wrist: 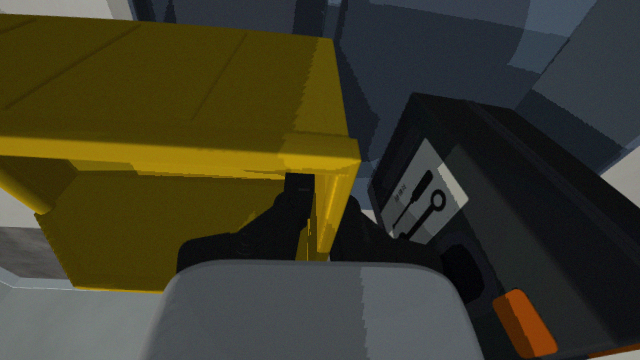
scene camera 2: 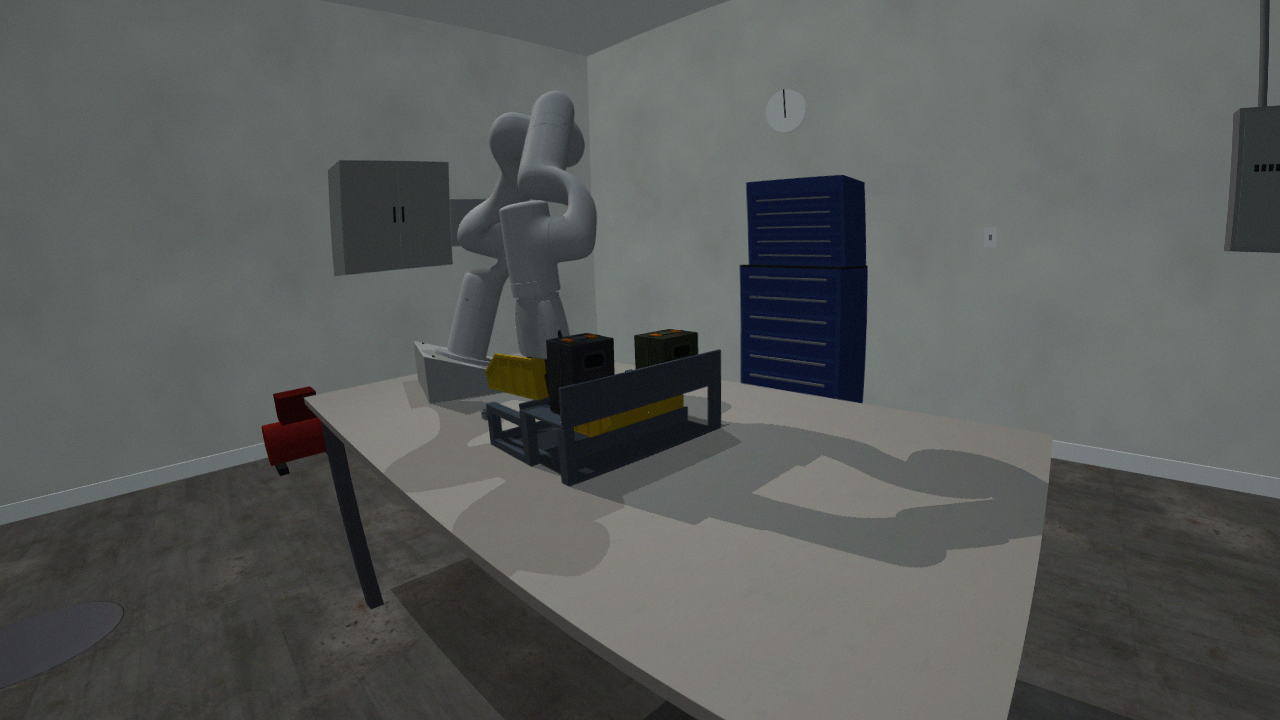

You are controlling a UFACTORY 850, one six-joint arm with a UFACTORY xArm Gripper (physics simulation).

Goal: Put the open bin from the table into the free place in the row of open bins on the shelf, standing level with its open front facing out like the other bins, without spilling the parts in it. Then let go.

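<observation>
A yellow open bin point(scene camera 2: 519, 376) point(wrist: 165, 85) hangs at the left end of the shelf in the scene view, above the low frame there and beside a dark case. My gripper point(wrist: 323, 205) is shut on the bin's end wall, with one finger inside and one outside. In the scene view the fingers are hidden behind the dark case. No loose parts show in the visible inside of the bin. The dark blue-grey shelf point(scene camera 2: 644, 383) point(wrist: 440, 55) stands on the table. More yellow bin surface point(scene camera 2: 633, 417) shows low behind its front board; the free place cannot be made out.
The dark case point(scene camera 2: 580, 367) point(wrist: 505, 190) with a tool label and orange latch stands close to the gripper's outer finger. A dark green case point(scene camera 2: 665, 345) stands further right. The table point(scene camera 2: 805, 608) carries the shelf; the robot's base point(scene camera 2: 452, 376) is behind it.
</observation>
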